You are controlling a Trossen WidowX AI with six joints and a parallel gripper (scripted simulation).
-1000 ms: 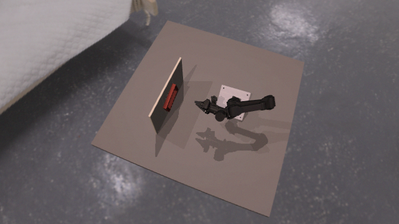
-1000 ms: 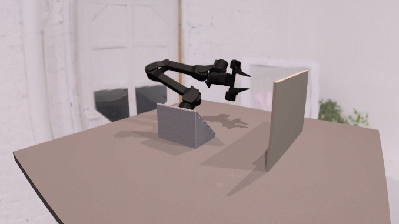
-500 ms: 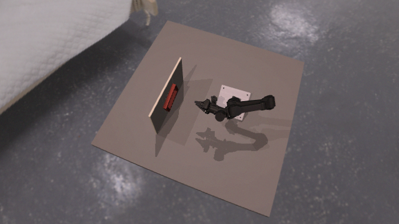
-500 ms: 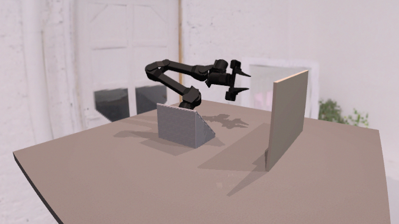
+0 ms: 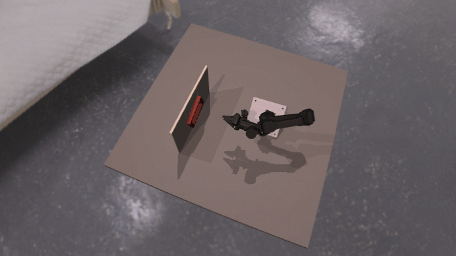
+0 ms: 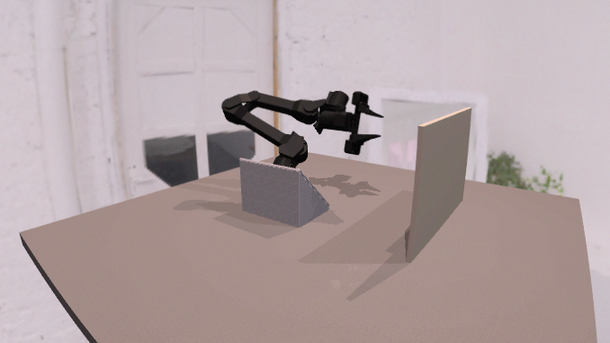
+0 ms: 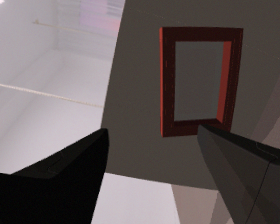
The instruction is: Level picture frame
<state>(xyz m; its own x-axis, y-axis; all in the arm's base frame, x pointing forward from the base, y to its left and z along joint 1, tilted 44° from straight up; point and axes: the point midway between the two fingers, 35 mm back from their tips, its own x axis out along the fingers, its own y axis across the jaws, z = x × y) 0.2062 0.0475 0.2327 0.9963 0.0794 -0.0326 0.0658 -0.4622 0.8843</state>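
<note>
Right now the red picture frame is 190 mm ahead of my gripper tip, 10 mm to the right of it and 90 mm below it. Round my gripper tip: wall panel (200 mm ahead, 20 mm to the right, 100 mm below).
</note>
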